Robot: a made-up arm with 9 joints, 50 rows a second.
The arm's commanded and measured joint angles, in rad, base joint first. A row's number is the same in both.
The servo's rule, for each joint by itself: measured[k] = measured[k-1] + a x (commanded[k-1-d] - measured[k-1]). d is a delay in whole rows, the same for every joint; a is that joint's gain. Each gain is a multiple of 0.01, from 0.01 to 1. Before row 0 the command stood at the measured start. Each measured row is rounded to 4 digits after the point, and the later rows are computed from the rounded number. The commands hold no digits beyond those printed.
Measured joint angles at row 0: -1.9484, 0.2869, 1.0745, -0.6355, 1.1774, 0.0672, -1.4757, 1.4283, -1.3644
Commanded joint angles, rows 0 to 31: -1.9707, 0.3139, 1.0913, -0.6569, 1.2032, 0.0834, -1.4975, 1.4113, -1.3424; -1.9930, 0.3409, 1.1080, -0.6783, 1.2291, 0.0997, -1.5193, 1.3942, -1.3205; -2.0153, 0.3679, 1.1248, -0.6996, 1.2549, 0.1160, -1.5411, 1.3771, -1.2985; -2.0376, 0.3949, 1.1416, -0.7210, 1.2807, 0.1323, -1.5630, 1.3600, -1.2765; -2.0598, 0.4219, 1.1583, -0.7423, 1.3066, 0.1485, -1.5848, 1.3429, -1.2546; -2.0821, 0.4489, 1.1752, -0.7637, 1.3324, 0.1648, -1.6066, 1.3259, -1.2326; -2.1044, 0.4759, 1.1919, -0.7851, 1.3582, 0.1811, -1.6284, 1.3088, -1.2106; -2.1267, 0.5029, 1.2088, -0.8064, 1.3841, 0.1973, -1.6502, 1.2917, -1.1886; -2.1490, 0.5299, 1.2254, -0.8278, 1.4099, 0.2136, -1.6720, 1.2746, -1.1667; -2.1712, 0.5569, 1.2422, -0.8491, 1.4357, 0.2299, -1.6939, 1.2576, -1.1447; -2.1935, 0.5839, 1.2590, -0.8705, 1.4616, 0.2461, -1.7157, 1.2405, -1.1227; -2.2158, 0.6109, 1.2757, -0.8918, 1.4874, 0.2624, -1.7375, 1.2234, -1.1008; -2.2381, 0.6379, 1.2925, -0.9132, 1.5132, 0.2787, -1.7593, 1.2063, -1.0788; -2.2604, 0.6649, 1.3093, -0.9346, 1.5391, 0.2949, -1.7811, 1.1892, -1.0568; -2.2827, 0.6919, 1.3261, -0.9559, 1.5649, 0.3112, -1.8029, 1.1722, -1.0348; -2.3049, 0.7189, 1.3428, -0.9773, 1.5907, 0.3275, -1.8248, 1.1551, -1.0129; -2.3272, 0.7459, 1.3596, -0.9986, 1.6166, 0.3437, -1.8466, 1.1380, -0.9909; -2.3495, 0.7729, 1.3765, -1.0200, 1.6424, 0.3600, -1.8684, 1.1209, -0.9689; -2.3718, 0.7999, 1.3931, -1.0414, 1.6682, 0.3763, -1.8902, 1.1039, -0.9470; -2.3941, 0.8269, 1.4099, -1.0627, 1.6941, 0.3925, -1.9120, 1.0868, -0.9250; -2.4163, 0.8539, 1.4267, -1.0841, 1.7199, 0.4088, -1.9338, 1.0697, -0.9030; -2.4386, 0.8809, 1.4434, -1.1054, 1.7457, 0.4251, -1.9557, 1.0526, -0.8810; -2.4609, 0.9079, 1.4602, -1.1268, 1.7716, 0.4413, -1.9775, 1.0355, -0.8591; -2.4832, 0.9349, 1.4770, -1.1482, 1.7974, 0.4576, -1.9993, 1.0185, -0.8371; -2.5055, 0.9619, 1.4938, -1.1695, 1.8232, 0.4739, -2.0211, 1.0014, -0.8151; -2.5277, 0.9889, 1.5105, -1.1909, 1.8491, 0.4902, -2.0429, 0.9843, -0.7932; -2.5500, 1.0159, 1.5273, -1.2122, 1.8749, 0.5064, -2.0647, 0.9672, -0.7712; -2.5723, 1.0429, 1.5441, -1.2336, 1.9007, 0.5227, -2.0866, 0.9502, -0.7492; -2.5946, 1.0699, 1.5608, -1.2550, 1.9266, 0.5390, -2.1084, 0.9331, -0.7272; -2.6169, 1.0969, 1.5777, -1.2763, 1.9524, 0.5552, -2.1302, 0.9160, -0.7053; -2.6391, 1.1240, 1.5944, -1.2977, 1.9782, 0.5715, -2.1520, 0.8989, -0.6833; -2.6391, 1.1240, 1.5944, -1.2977, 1.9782, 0.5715, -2.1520, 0.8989, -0.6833
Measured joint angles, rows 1 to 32: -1.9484, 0.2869, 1.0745, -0.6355, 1.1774, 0.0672, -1.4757, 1.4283, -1.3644; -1.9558, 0.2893, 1.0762, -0.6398, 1.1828, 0.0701, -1.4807, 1.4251, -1.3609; -1.9681, 0.2939, 1.0794, -0.6475, 1.1925, 0.0754, -1.4896, 1.4192, -1.3544; -1.9837, 0.3006, 1.0839, -0.6579, 1.2056, 0.0827, -1.5014, 1.4112, -1.3455; -2.0015, 0.3091, 1.0897, -0.6705, 1.2214, 0.0916, -1.5156, 1.4015, -1.3345; -2.0207, 0.3193, 1.0966, -0.6849, 1.2393, 0.1018, -1.5315, 1.3904, -1.3217; -2.0410, 0.3310, 1.1045, -0.7007, 1.2589, 0.1131, -1.5488, 1.3781, -1.3074; -2.0619, 0.3440, 1.1132, -0.7176, 1.2798, 0.1253, -1.5671, 1.3649, -1.2919; -2.0833, 0.3583, 1.1228, -0.7354, 1.3017, 0.1383, -1.5862, 1.3510, -1.2754; -2.1050, 0.3737, 1.1331, -0.7539, 1.3244, 0.1519, -1.6059, 1.3365, -1.2580; -2.1268, 0.3902, 1.1440, -0.7729, 1.3478, 0.1659, -1.6261, 1.3215, -1.2399; -2.1488, 0.4076, 1.1555, -0.7924, 1.3717, 0.1803, -1.6467, 1.3061, -1.2211; -2.1709, 0.4259, 1.1675, -0.8123, 1.3960, 0.1951, -1.6676, 1.2904, -1.2019; -2.1931, 0.4450, 1.1800, -0.8325, 1.4206, 0.2101, -1.6887, 1.2744, -1.1822; -2.2153, 0.4648, 1.1929, -0.8529, 1.4455, 0.2254, -1.7100, 1.2582, -1.1621; -2.2375, 0.4852, 1.2062, -0.8735, 1.4706, 0.2408, -1.7314, 1.2419, -1.1417; -2.2597, 0.5062, 1.2199, -0.8943, 1.4958, 0.2564, -1.7529, 1.2254, -1.1211; -2.2820, 0.5278, 1.2339, -0.9152, 1.5212, 0.2721, -1.7745, 1.2088, -1.1003; -2.3043, 0.5499, 1.2482, -0.9362, 1.5467, 0.2879, -1.7961, 1.1921, -1.0793; -2.3266, 0.5724, 1.2627, -0.9572, 1.5722, 0.3038, -1.8177, 1.1753, -1.0581; -2.3489, 0.5953, 1.2774, -0.9783, 1.5978, 0.3198, -1.8394, 1.1585, -1.0368; -2.3711, 0.6186, 1.2923, -0.9995, 1.6234, 0.3358, -1.8611, 1.1416, -1.0154; -2.3934, 0.6422, 1.3074, -1.0207, 1.6491, 0.3519, -1.8829, 1.1247, -0.9939; -2.4157, 0.6661, 1.3227, -1.0419, 1.6748, 0.3680, -1.9047, 1.1078, -0.9723; -2.4380, 0.6903, 1.3381, -1.0632, 1.7005, 0.3841, -1.9265, 1.0908, -0.9507; -2.4603, 0.7147, 1.3537, -1.0845, 1.7263, 0.4003, -1.9483, 1.0738, -0.9290; -2.4825, 0.7394, 1.3694, -1.1058, 1.7521, 0.4165, -1.9701, 1.0568, -0.9073; -2.5048, 0.7643, 1.3852, -1.1271, 1.7779, 0.4327, -1.9919, 1.0398, -0.8855; -2.5271, 0.7894, 1.4011, -1.1484, 1.8037, 0.4489, -2.0137, 1.0228, -0.8637; -2.5494, 0.8146, 1.4171, -1.1697, 1.8295, 0.4651, -2.0355, 1.0058, -0.8419; -2.5717, 0.8400, 1.4332, -1.1910, 1.8553, 0.4813, -2.0573, 0.9887, -0.8200; -2.5939, 0.8656, 1.4493, -1.2123, 1.8811, 0.4975, -2.0791, 0.9716, -0.7981
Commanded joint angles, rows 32 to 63: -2.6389, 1.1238, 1.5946, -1.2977, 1.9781, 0.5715, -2.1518, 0.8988, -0.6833; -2.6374, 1.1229, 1.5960, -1.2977, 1.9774, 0.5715, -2.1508, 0.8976, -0.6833; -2.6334, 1.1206, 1.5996, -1.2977, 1.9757, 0.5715, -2.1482, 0.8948, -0.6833; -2.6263, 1.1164, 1.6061, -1.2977, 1.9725, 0.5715, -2.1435, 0.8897, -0.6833; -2.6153, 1.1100, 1.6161, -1.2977, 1.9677, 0.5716, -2.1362, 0.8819, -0.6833; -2.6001, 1.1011, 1.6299, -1.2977, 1.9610, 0.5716, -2.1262, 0.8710, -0.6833; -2.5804, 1.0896, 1.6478, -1.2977, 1.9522, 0.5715, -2.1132, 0.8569, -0.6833; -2.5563, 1.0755, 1.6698, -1.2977, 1.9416, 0.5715, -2.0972, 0.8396, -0.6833; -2.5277, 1.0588, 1.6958, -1.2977, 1.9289, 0.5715, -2.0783, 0.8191, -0.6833; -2.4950, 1.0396, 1.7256, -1.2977, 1.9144, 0.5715, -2.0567, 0.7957, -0.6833; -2.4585, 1.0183, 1.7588, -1.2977, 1.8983, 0.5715, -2.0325, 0.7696, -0.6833; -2.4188, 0.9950, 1.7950, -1.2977, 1.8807, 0.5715, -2.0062, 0.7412, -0.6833; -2.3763, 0.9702, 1.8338, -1.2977, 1.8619, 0.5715, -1.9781, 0.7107, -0.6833; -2.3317, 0.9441, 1.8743, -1.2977, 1.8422, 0.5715, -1.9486, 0.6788, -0.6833; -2.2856, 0.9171, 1.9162, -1.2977, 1.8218, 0.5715, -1.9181, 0.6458, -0.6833; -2.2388, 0.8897, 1.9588, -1.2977, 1.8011, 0.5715, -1.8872, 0.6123, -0.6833; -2.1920, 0.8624, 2.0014, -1.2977, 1.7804, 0.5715, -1.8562, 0.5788, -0.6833; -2.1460, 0.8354, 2.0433, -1.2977, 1.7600, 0.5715, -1.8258, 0.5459, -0.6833; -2.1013, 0.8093, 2.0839, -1.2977, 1.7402, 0.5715, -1.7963, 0.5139, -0.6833; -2.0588, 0.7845, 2.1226, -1.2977, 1.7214, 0.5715, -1.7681, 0.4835, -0.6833; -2.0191, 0.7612, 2.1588, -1.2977, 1.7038, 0.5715, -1.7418, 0.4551, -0.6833; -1.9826, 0.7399, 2.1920, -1.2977, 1.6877, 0.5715, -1.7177, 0.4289, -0.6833; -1.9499, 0.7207, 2.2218, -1.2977, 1.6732, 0.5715, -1.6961, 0.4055, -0.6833; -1.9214, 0.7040, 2.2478, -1.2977, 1.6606, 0.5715, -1.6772, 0.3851, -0.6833; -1.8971, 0.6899, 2.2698, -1.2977, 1.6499, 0.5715, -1.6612, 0.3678, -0.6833; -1.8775, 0.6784, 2.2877, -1.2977, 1.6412, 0.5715, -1.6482, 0.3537, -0.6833; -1.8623, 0.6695, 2.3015, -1.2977, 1.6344, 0.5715, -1.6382, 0.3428, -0.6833; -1.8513, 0.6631, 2.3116, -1.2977, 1.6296, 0.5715, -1.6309, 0.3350, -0.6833; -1.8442, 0.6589, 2.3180, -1.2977, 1.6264, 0.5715, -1.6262, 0.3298, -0.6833; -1.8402, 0.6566, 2.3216, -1.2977, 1.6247, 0.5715, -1.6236, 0.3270, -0.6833; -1.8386, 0.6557, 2.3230, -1.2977, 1.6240, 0.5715, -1.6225, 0.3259, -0.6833; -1.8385, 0.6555, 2.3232, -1.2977, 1.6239, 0.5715, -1.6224, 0.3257, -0.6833
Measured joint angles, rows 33 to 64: -2.6088, 0.8889, 1.4638, -1.2294, 1.9015, 0.5108, -2.0959, 0.9578, -0.7797; -2.6187, 0.9100, 1.4769, -1.2431, 1.9176, 0.5217, -2.1088, 0.9466, -0.7643; -2.6249, 0.9292, 1.4888, -1.2540, 1.9302, 0.5307, -2.1185, 0.9373, -0.7513; -2.6277, 0.9464, 1.4999, -1.2627, 1.9398, 0.5380, -2.1253, 0.9292, -0.7404; -2.6272, 0.9617, 1.5105, -1.2697, 1.9467, 0.5440, -2.1295, 0.9217, -0.7313; -2.6233, 0.9750, 1.5211, -1.2753, 1.9511, 0.5490, -2.1310, 0.9141, -0.7236; -2.6156, 0.9863, 1.5320, -1.2798, 1.9532, 0.5531, -2.1299, 0.9059, -0.7172; -2.6040, 0.9956, 1.5436, -1.2834, 1.9530, 0.5564, -2.1261, 0.8966, -0.7118; -2.5883, 1.0028, 1.5562, -1.2863, 1.9506, 0.5591, -2.1195, 0.8858, -0.7072; -2.5683, 1.0078, 1.5702, -1.2886, 1.9460, 0.5613, -2.1100, 0.8731, -0.7034; -2.5441, 1.0107, 1.5857, -1.2904, 1.9394, 0.5631, -2.0977, 0.8584, -0.7002; -2.5159, 1.0114, 1.6030, -1.2919, 1.9308, 0.5646, -2.0827, 0.8415, -0.6975; -2.4839, 1.0099, 1.6222, -1.2931, 1.9203, 0.5658, -2.0651, 0.8224, -0.6952; -2.4484, 1.0063, 1.6434, -1.2940, 1.9080, 0.5668, -2.0451, 0.8012, -0.6933; -2.4099, 1.0007, 1.6665, -1.2947, 1.8942, 0.5676, -2.0229, 0.7779, -0.6917; -2.3689, 0.9932, 1.6915, -1.2953, 1.8790, 0.5683, -1.9988, 0.7528, -0.6904; -2.3260, 0.9839, 1.7182, -1.2958, 1.8626, 0.5689, -1.9731, 0.7261, -0.6893; -2.2818, 0.9730, 1.7465, -1.2962, 1.8453, 0.5694, -1.9462, 0.6981, -0.6883; -2.2370, 0.9606, 1.7762, -1.2965, 1.8274, 0.5698, -1.9185, 0.6692, -0.6875; -2.1922, 0.9470, 1.8070, -1.2967, 1.8091, 0.5701, -1.8904, 0.6397, -0.6868; -2.1482, 0.9324, 1.8386, -1.2969, 1.7907, 0.5704, -1.8623, 0.6100, -0.6862; -2.1056, 0.9170, 1.8706, -1.2971, 1.7725, 0.5706, -1.8346, 0.5806, -0.6857; -2.0650, 0.9011, 1.9027, -1.2972, 1.7547, 0.5708, -1.8077, 0.5518, -0.6853; -2.0270, 0.8849, 1.9346, -1.2973, 1.7376, 0.5709, -1.7820, 0.5240, -0.6850; -1.9922, 0.8686, 1.9659, -1.2974, 1.7214, 0.5710, -1.7579, 0.4976, -0.6847; -1.9608, 0.8525, 1.9963, -1.2975, 1.7064, 0.5711, -1.7357, 0.4729, -0.6845; -1.9333, 0.8368, 2.0254, -1.2975, 1.6927, 0.5712, -1.7156, 0.4503, -0.6843; -1.9099, 0.8217, 2.0530, -1.2975, 1.6805, 0.5713, -1.6978, 0.4299, -0.6841; -1.8906, 0.8074, 2.0789, -1.2975, 1.6698, 0.5713, -1.6824, 0.4119, -0.6840; -1.8753, 0.7940, 2.1028, -1.2975, 1.6607, 0.5713, -1.6695, 0.3963, -0.6839; -1.8637, 0.7816, 2.1247, -1.2975, 1.6531, 0.5713, -1.6589, 0.3831, -0.6838; -1.8554, 0.7703, 2.1445, -1.2975, 1.6470, 0.5713, -1.6505, 0.3722, -0.6837
